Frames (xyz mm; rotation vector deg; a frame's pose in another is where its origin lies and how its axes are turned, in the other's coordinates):
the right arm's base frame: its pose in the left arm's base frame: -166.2 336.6 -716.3 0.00 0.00 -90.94
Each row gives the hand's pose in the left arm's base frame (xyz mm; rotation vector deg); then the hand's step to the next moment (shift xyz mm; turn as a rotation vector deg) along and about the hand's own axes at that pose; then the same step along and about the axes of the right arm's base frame.
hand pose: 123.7 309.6 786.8 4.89 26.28 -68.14
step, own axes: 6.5 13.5 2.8 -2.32 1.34 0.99
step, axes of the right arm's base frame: 1.1 15.0 -2.3 -2.25 0.80 1.56
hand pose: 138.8 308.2 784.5 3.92 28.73 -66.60
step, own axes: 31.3 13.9 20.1 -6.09 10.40 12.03
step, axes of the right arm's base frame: 26.9 29.1 2.1 -5.99 11.45 11.09
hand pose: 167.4 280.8 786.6 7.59 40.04 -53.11
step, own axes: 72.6 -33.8 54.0 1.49 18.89 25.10
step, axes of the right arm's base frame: 91.3 31.2 4.1 -1.07 27.59 15.06
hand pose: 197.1 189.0 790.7 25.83 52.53 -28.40
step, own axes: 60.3 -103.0 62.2 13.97 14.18 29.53
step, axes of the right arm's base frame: 129.8 12.5 -33.2 7.70 34.20 6.29
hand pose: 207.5 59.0 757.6 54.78 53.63 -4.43
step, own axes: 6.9 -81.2 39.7 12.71 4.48 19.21
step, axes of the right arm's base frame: 75.7 -4.5 -49.6 6.69 22.43 -1.63
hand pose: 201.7 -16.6 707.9 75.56 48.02 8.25
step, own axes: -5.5 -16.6 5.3 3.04 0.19 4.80
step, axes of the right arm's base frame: 12.0 -6.4 -12.2 2.02 5.18 -1.17
